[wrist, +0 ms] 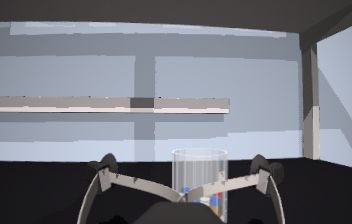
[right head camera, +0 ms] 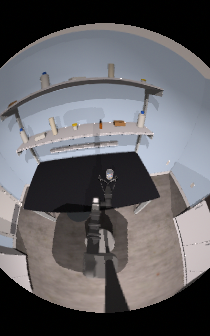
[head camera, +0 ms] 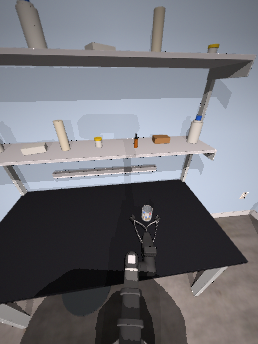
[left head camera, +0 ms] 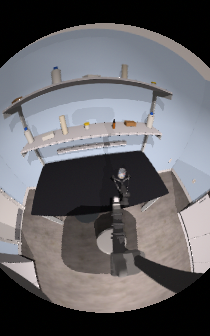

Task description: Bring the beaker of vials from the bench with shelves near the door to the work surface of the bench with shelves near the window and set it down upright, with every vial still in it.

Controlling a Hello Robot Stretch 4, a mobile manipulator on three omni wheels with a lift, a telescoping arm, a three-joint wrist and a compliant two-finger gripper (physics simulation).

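Note:
A clear glass beaker (head camera: 146,212) (left head camera: 122,172) (right head camera: 109,173) (wrist: 200,167) stands upright on the black work surface (head camera: 75,225) (left head camera: 75,185) (right head camera: 65,182) of a bench with shelves. Vials (wrist: 214,201) with blue, white and red caps show low inside it; their lower parts are partly hidden by the gripper in the wrist view. My gripper (head camera: 145,219) (left head camera: 122,178) (right head camera: 108,179) (wrist: 183,168) is open wide, at the near side of the beaker. The fingertips are spread to its left and right, and the beaker sits right of the middle in the wrist view. Contact cannot be seen.
The lower shelf (head camera: 112,151) holds a brown box (head camera: 161,139), a small amber bottle (head camera: 136,142), a yellow-capped jar (head camera: 98,142) and a blue-capped bottle (head camera: 195,131). An upper shelf (head camera: 125,60) overhangs. A rail (head camera: 105,171) (wrist: 100,105) runs along the wall behind. A shelf post (wrist: 311,100) stands at right.

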